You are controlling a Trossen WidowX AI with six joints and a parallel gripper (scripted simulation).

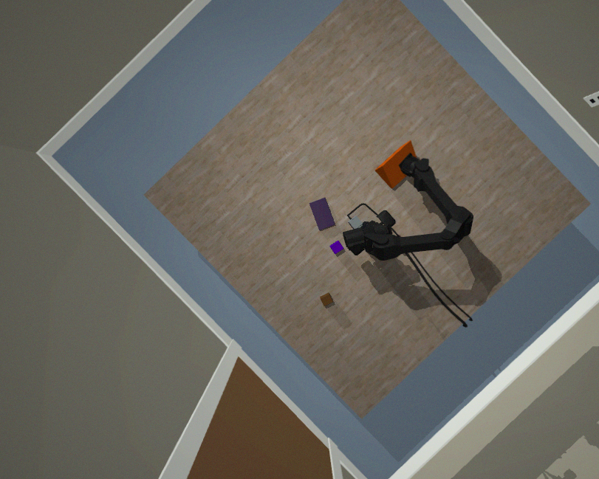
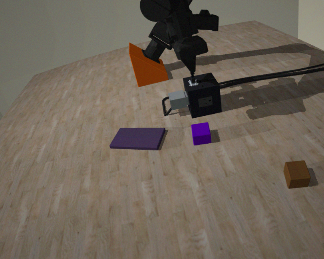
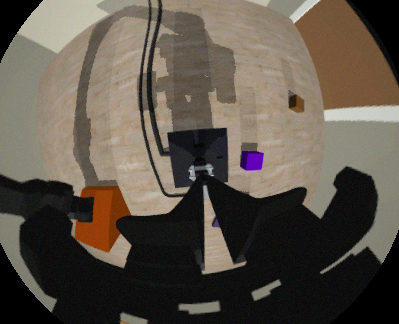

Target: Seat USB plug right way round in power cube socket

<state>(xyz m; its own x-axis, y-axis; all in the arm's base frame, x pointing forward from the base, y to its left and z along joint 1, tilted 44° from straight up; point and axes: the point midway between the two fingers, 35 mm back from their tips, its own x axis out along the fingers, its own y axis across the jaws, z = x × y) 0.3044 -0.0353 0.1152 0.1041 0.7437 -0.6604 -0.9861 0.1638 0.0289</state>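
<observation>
Now: gripper tip 20 mm above the silver USB plug. Also, from my gripper tip: purple cube 120 mm ahead, 30 mm to the right, 90 mm below; then white-rimmed USB socket 40 mm below; then flat purple slab 50 mm ahead, 170 mm to the right, 100 mm below.
</observation>
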